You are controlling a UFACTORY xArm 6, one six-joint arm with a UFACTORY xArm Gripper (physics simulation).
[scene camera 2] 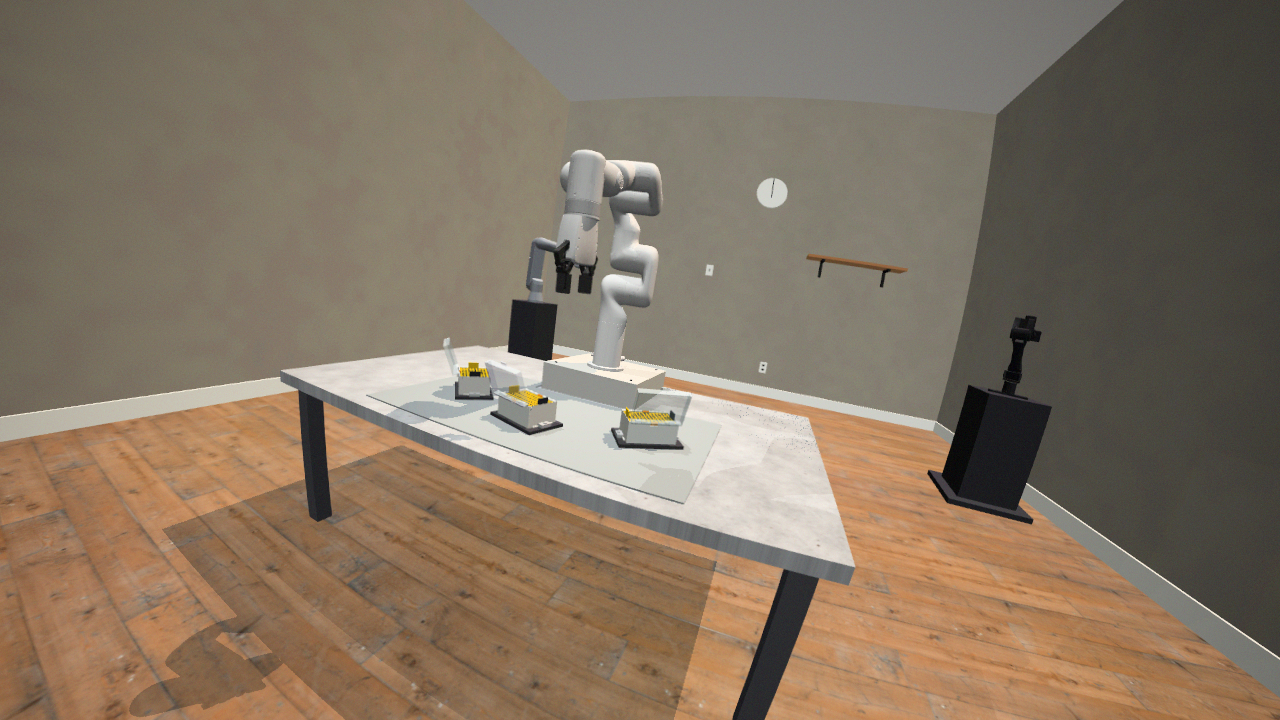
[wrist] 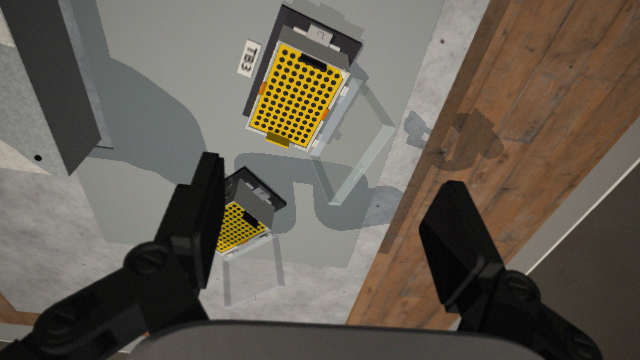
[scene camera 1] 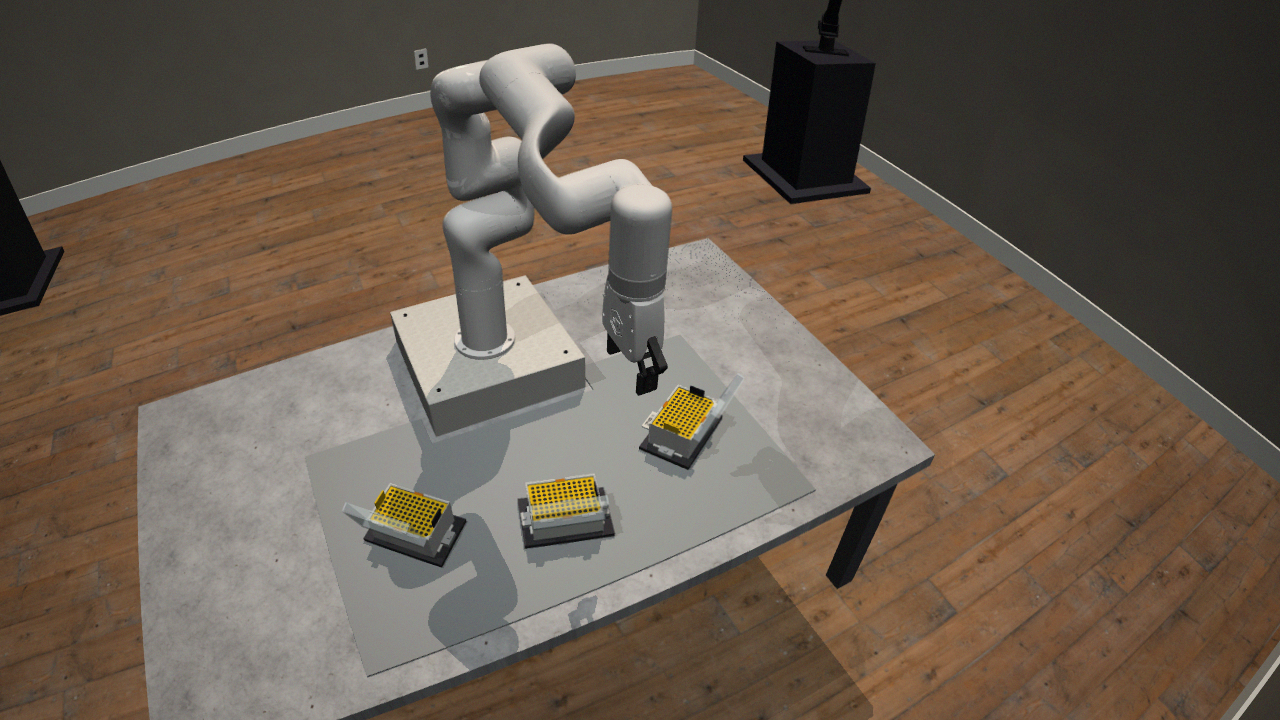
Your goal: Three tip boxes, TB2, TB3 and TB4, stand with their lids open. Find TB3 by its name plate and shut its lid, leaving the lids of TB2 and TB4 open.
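Frame: origin at the arm's base, x ahead, y left, z up, level; millimetres.
Where they show: gripper, fingertip midpoint: (scene camera 2: pixel 573 293) (wrist: pixel 331 193) (scene camera 1: pixel 631 370); arm's base, origin of the base link: (scene camera 2: pixel 605 367) (scene camera 1: pixel 484 340).
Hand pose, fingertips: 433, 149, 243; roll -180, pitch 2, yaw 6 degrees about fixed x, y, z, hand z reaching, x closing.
Observation:
Each offset is from my fingertips to the centre of the thing, as dx, dy, dz. "pt": to the spot under its first point. Level surfaces: height alone.
TB3 @[-9, -110, -260] (scene camera 1: pixel 562 488) (scene camera 2: pixel 528 412) (wrist: pixel 297 95) is the middle box, with a yellow rack; its name plate @[pt -75, -99, -322] (wrist: pixel 249 58) reads TB3. Its clear lid (wrist: pixel 361 167) is open, leaning toward the table's front edge. The left box, TB4 @[-63, -372, -260] (scene camera 1: pixel 409 512) (scene camera 2: pixel 472 385) (wrist: pixel 242 227), has its lid @[pt -14, -446, -181] (scene camera 1: pixel 358 513) (wrist: pixel 282 260) open; its plate is not visible in the wrist view. The right box, TB2 @[-139, +156, -291] (scene camera 1: pixel 684 416) (scene camera 2: pixel 648 431), has its lid (scene camera 1: pixel 729 394) open; its plate is unreadable. My gripper (scene camera 1: pixel 631 365) (scene camera 2: pixel 574 284) (wrist: pixel 331 193) is open and empty, high above the table, touching no box.
The boxes stand on a grey mat @[dz -324] (scene camera 1: pixel 474 608) (scene camera 2: pixel 662 474) on the table @[dz -327] (scene camera 1: pixel 214 573) (scene camera 2: pixel 778 483). The robot's base block (scene camera 1: pixel 501 402) (scene camera 2: pixel 599 382) stands behind them. Arm shadows fall between TB3 and TB4. Black pedestals (scene camera 1: pixel 814 116) (scene camera 2: pixel 998 447) stand away from the table.

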